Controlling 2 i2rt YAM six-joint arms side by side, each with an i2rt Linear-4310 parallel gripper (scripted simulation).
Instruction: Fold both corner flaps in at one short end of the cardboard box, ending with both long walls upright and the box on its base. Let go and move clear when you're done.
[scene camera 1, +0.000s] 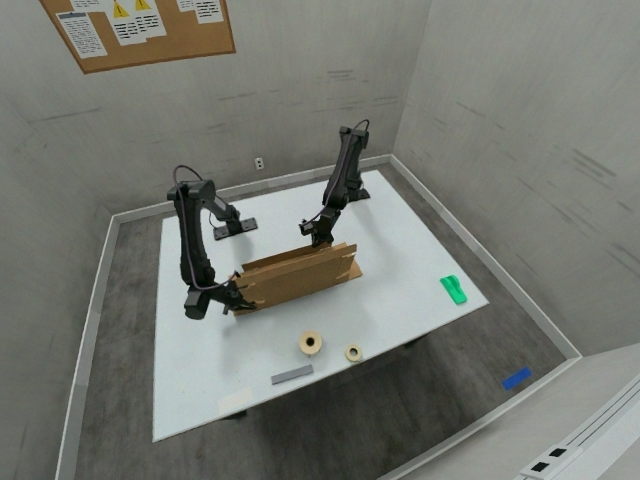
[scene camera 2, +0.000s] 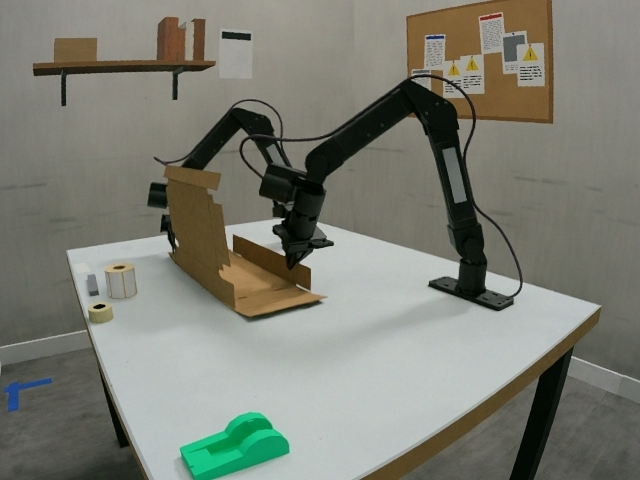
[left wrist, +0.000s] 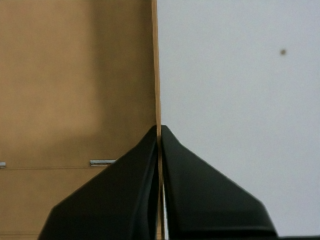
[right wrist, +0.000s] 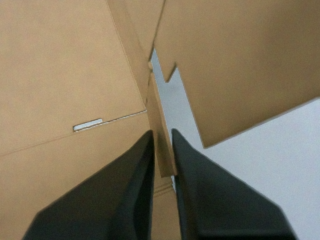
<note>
In view: the left gripper (scene camera 2: 289, 268), the right gripper (right wrist: 162, 137) and a corner flap (right wrist: 164, 152).
The left gripper shows as well in the left wrist view (left wrist: 159, 134).
</note>
